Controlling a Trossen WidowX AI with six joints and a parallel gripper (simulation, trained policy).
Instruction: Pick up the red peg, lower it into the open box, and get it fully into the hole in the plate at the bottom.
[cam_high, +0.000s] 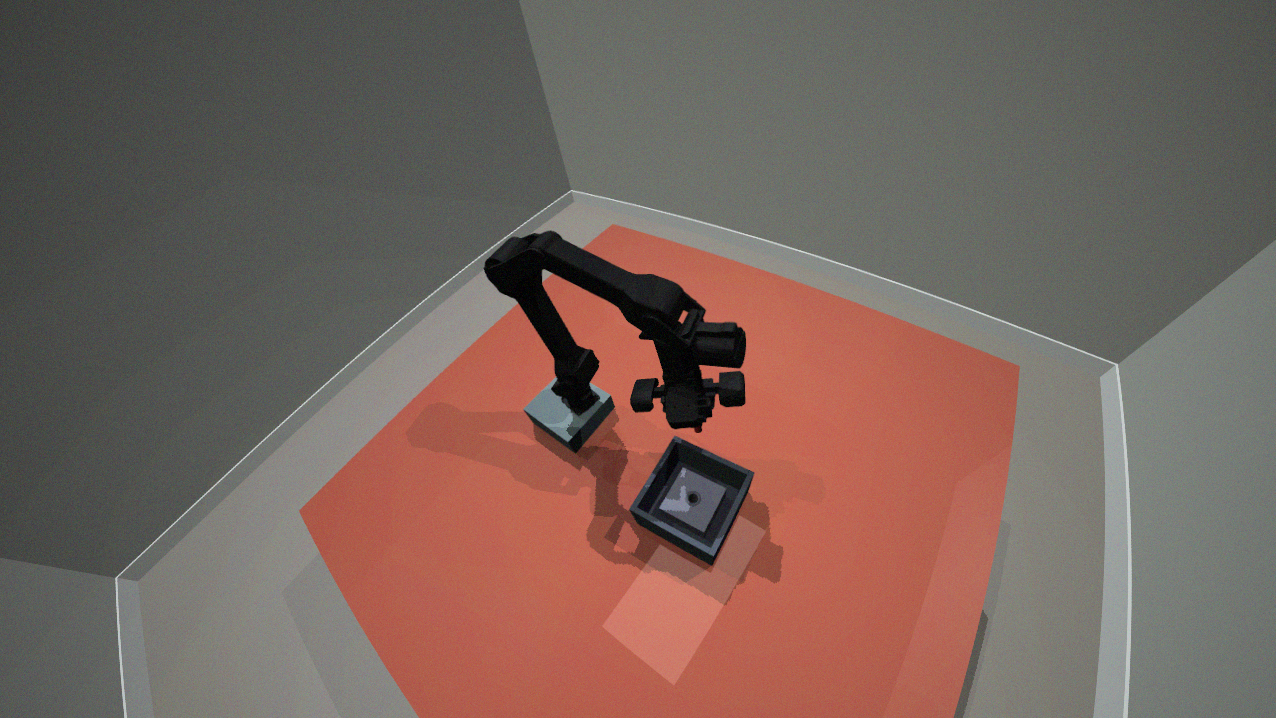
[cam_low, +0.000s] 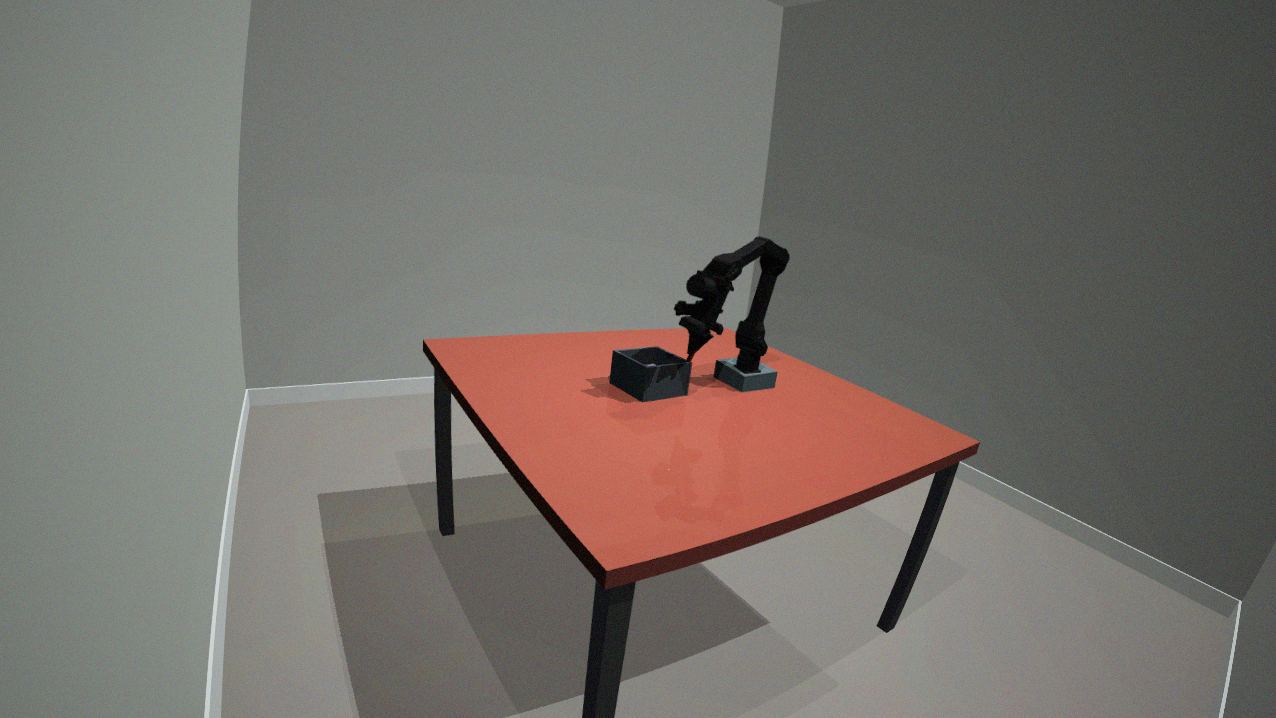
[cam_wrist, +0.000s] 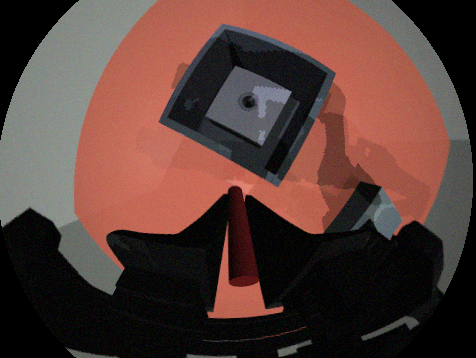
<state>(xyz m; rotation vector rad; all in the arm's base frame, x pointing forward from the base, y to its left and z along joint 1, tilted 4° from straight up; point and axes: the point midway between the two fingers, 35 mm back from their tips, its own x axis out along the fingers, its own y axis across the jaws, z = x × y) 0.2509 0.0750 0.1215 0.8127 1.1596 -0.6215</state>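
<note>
Right now my gripper tip is 2 cm below the red peg, 1 cm to the right of it and 1 cm past it. The rest, counted from my gripper tip: dark box (10 cm below, 9 cm to the right, 7 cm ahead); then plate (9 cm to the right, 9 cm below, 7 cm ahead).
</note>
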